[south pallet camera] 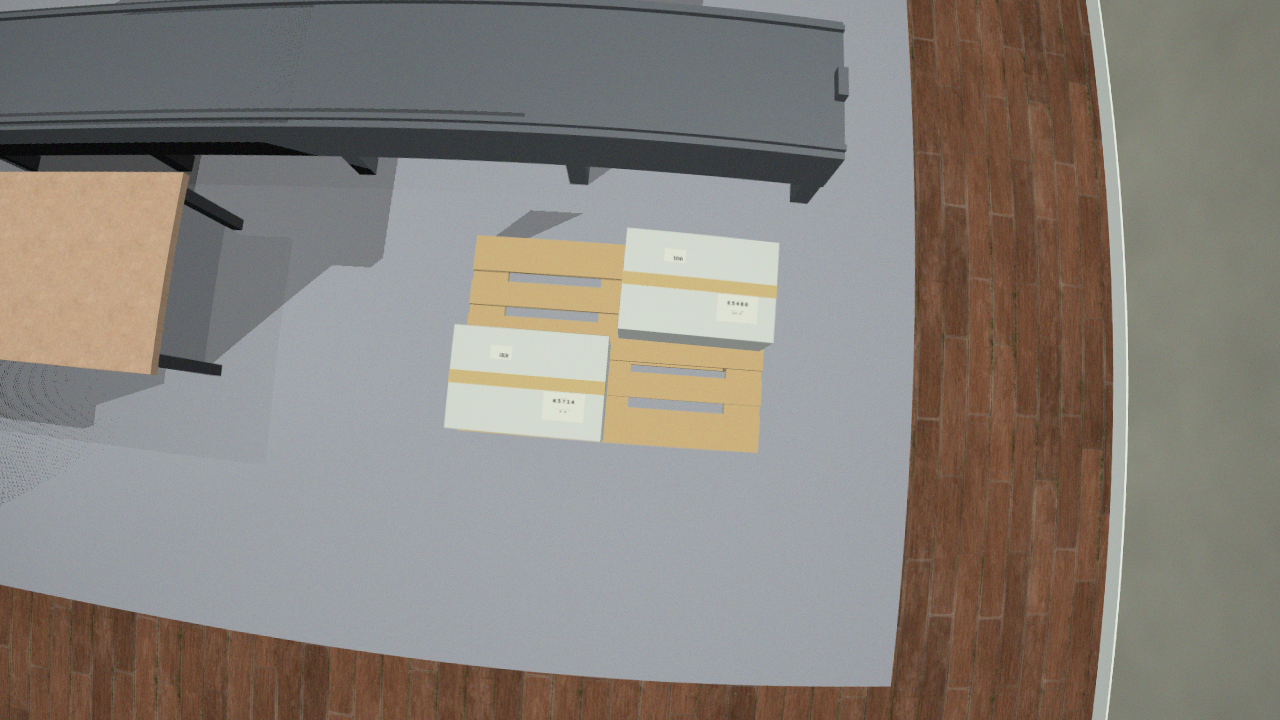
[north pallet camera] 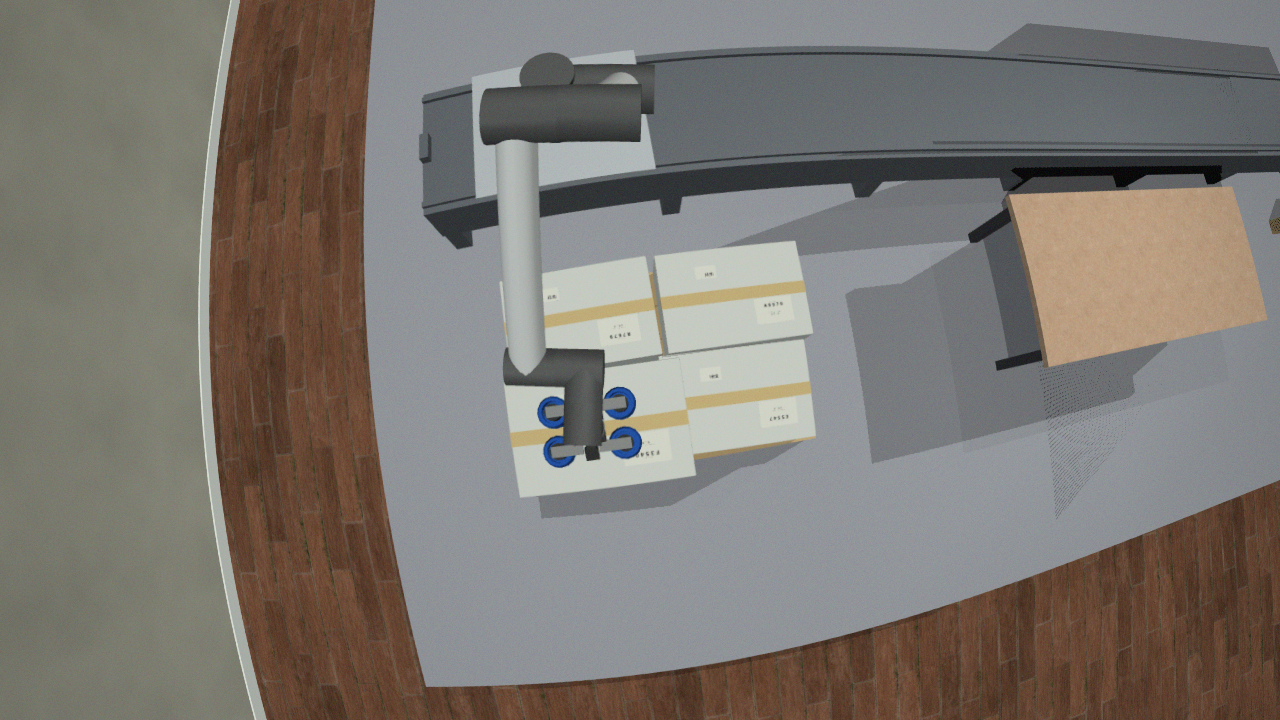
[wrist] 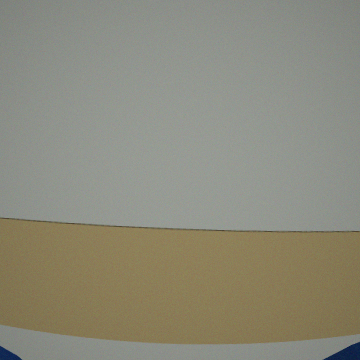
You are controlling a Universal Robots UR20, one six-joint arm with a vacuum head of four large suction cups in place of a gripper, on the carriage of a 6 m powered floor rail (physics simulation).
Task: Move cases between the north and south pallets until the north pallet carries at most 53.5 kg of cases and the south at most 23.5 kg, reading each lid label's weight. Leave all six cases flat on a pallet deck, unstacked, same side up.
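Frame: origin at the arm's base, x up, y back, z right, level; millimetres.
Seen in the pictures: end effector, tool point: (wrist: 163, 252).
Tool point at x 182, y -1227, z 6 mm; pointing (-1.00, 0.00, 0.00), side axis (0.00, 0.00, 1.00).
Note:
A point is followed by its place in that frame.
My vacuum head (north pallet camera: 590, 428) {x 182, y -1227, z 6 mm}, four blue cups, is shut on the pale front-left case (north pallet camera: 537, 474) {x 204, y -1353, z 197 mm} (wrist: 180, 125) {x 204, y -1279, z 10 mm} in the north view. This case looks slightly raised and hides the deck below. Edges of two blue cups (wrist: 7, 353) show against its lid. Back-left (north pallet camera: 581, 335) {x -135, y -874, z 14 mm}, back-right (north pallet camera: 725, 317) {x -151, y -881, z -528 mm} and front-right (north pallet camera: 733, 420) {x -169, y -1267, z -499 mm} cases lie flat on the north pallet (north pallet camera: 756, 448) {x -426, y -1397, z -616 mm}, mostly hidden. In the south view, front-left (south pallet camera: 501, 411) {x -169, y -1315, z -5124 mm} and back-right (south pallet camera: 662, 308) {x -168, y -899, z -5674 mm} cases lie flat on the south pallet (south pallet camera: 684, 431) {x -426, y -1335, z -5805 mm}. Label weights are too small to read.
The dark floor rail (north pallet camera: 805, 107) (south pallet camera: 447, 71) runs behind both pallets, with the pale carriage (north pallet camera: 590, 165) {x 1, y -247, z -106 mm} at its north end. A brown-topped table (north pallet camera: 1136, 268) {x -40, y -913, z -2706 mm} (south pallet camera: 80, 268) {x -40, y -907, z -3344 mm} stands between the pallets. Bare deck shows at the south pallet's back left and front right.

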